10 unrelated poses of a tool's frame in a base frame.
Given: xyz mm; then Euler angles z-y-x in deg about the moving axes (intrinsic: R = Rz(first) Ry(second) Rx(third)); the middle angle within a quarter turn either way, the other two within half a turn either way.
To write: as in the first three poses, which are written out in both.
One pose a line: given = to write
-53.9, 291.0, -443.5, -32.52, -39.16, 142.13 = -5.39, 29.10, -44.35, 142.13, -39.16, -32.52
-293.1, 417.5, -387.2, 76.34, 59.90, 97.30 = -29.31, 41.75, -38.72, 97.30, 59.90, 76.34
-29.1, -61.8, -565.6, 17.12, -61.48, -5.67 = -2.91, -6.18, -56.56, -5.67, -61.48, 17.12
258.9, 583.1, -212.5, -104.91, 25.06, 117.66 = 25.89, 58.31, -21.25, 117.66, 25.06, -104.91
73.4, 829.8, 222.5, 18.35, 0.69, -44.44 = 7.34, 82.98, 22.25, -44.44, 0.69, 18.35
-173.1, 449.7, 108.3, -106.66, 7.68, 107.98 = -17.31, 44.97, 10.83, 107.98, 7.68, -106.66
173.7, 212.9, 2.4, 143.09, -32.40, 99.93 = 17.37, 21.29, 0.24, 99.93, -32.40, 143.09
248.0, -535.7, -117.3, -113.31, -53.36, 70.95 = 24.80, -53.57, -11.73, 70.95, -53.36, -113.31
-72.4, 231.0, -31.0, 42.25, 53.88, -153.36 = -7.24, 23.10, -3.10, -153.36, 53.88, 42.25
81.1, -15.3, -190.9, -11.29, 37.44, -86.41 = 8.11, -1.53, -19.09, -86.41, 37.44, -11.29
